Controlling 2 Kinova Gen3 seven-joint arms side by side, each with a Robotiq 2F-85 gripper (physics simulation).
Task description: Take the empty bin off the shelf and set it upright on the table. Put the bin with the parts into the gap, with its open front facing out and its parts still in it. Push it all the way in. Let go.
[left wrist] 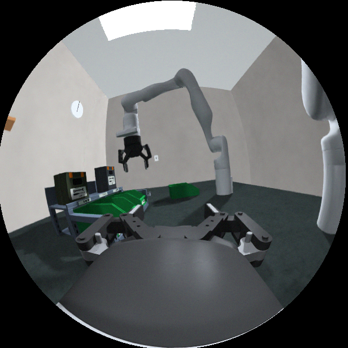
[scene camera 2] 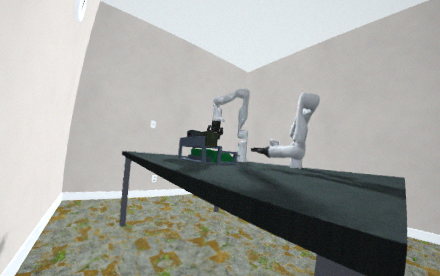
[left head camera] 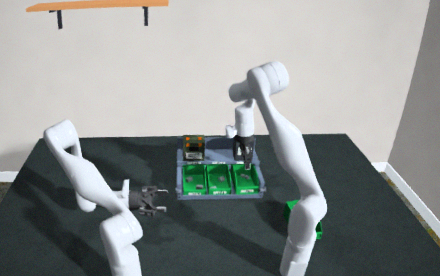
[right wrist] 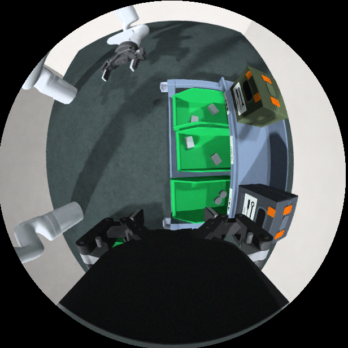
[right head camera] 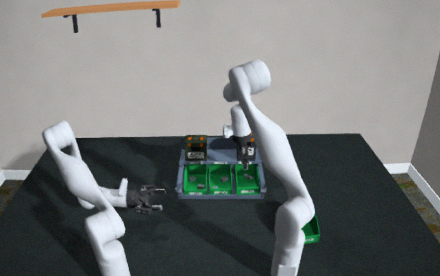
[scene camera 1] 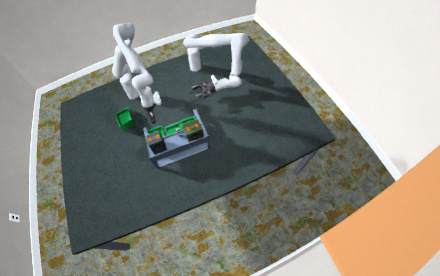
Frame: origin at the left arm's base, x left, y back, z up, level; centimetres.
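Where they show: left gripper, between the fingertips: (scene camera 2: 255, 150) (left head camera: 167, 200) (right head camera: 163, 199) (scene camera 1: 194, 92); right gripper, between the fingertips: (left head camera: 245, 163) (right head camera: 244, 163) (scene camera 1: 152, 117); left arm's base, origin of its link: (scene camera 2: 295, 167) (scene camera 1: 196, 67); right arm's base, origin of its link: (scene camera 2: 241, 161) (left head camera: 292, 270) (right head camera: 283, 273) (scene camera 1: 134, 95).
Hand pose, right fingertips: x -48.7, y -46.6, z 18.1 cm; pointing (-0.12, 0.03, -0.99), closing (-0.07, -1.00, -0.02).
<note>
Each offset is from my right fingertips to the top centre of the thing. "spot": to the spot under its first point.
The bin with round grey parts @[dz -8.8, dx -2.5, dy -7.6 cm] (left head camera: 248, 185) (right head camera: 247, 186) (right wrist: 192, 202) sits in the right-hand bay of the blue-grey rack @[spot: dz -16.6, dx +9.9, dy +0.3 cm] (left head camera: 220, 196) (right wrist: 260, 155). Its open front faces out, roughly in line with the two green bins beside it. The empty green bin @[dz -10.6, dx -20.1, dy +22.9 cm] (right head camera: 311, 231) (scene camera 1: 125, 119) (left wrist: 183, 191) stands upright on the table, right of the rack in the head views and partly hidden by the right arm. My right gripper (left head camera: 247, 167) (left wrist: 136, 170) (right wrist: 173, 215) is open and empty, above the parts bin. My left gripper (left head camera: 164, 200) (left wrist: 173, 211) (right wrist: 116, 74) is open and empty, left of the rack.
An olive toolbox @[dz +1.7, dx +19.5, dy -20.1 cm] (left head camera: 194, 148) (scene camera 1: 193, 131) (right wrist: 257, 97) and a dark grey toolbox @[dz +4.2, dx -3.5, dy -17.7 cm] (scene camera 1: 156, 143) (left wrist: 105, 179) (right wrist: 267, 207) stand on the rack's upper level. The dark one is close to my right gripper. An orange wall shelf (left head camera: 100, 6) (right head camera: 110, 7) hangs high behind.
</note>
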